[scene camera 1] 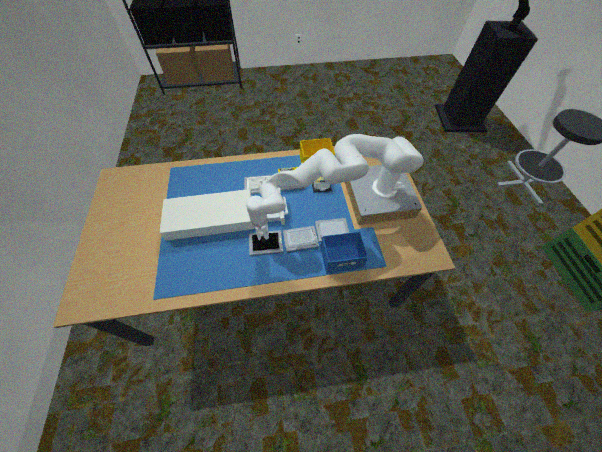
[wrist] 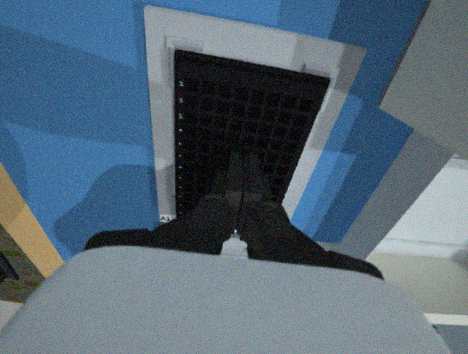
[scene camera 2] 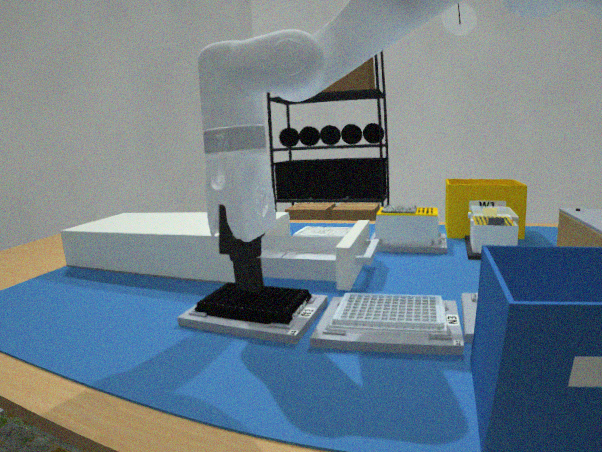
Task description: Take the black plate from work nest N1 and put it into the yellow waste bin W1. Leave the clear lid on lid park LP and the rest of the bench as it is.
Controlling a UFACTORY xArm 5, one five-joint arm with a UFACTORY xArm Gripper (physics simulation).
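Frame: origin at the arm's base, x right, y ahead, z up, level; metres.
Seen in the pictures: gripper, between the fingertips: (scene camera 1: pixel 264 239) (wrist: pixel 240 172) (scene camera 2: pixel 250 288); arm's base, origin of its link: (scene camera 1: pixel 384 188).
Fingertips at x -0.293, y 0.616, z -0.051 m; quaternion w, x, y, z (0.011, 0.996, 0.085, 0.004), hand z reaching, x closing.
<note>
Offsets run from my fingertips to a thing's top centre. "*": to the spot under its first point.
The black plate {dz -0.009, dx -0.002, dy -0.005 m} (scene camera 1: pixel 270 245) (scene camera 2: pixel 277 306) (wrist: pixel 215 115) sits flat in work nest N1 {dz -0.019, dx -0.003, dy -0.005 m} (scene camera 1: pixel 266 253) (scene camera 2: pixel 235 328) (wrist: pixel 161 125), a light grey base on the blue mat. My gripper (scene camera 1: pixel 262 237) (scene camera 2: pixel 250 288) (wrist: pixel 240 172) is shut, with its fingertips together over the plate's middle, at or just above its top face; contact is hard to tell. Nothing is between the fingers. The yellow waste bin W1 {dz +0.085, dx +0.561, dy -0.264 m} (scene camera 1: pixel 316 149) (scene camera 2: pixel 457 217) stands at the back of the bench, partly hidden by my arm in scene view 1. I cannot tell the clear lid or lid park LP for certain.
A clear plate {dz -0.009, dx +0.025, dy -0.178 m} (scene camera 1: pixel 300 237) (scene camera 2: pixel 390 311) sits in nest N3, beside N1. A blue bin {dz +0.085, dx -0.077, dy -0.376 m} (scene camera 1: pixel 332 265) (scene camera 2: pixel 540 340) stands beyond it. A long white device {* dz +0.048, dx +0.100, dy +0.293 m} (scene camera 1: pixel 205 215) (scene camera 2: pixel 140 245) lies behind N1. White boxes with yellow tops {dz +0.042, dx +0.401, dy -0.112 m} (scene camera 2: pixel 407 232) {* dz +0.005, dx +0.350, dy -0.294 m} (scene camera 2: pixel 495 236) stand near W1.
</note>
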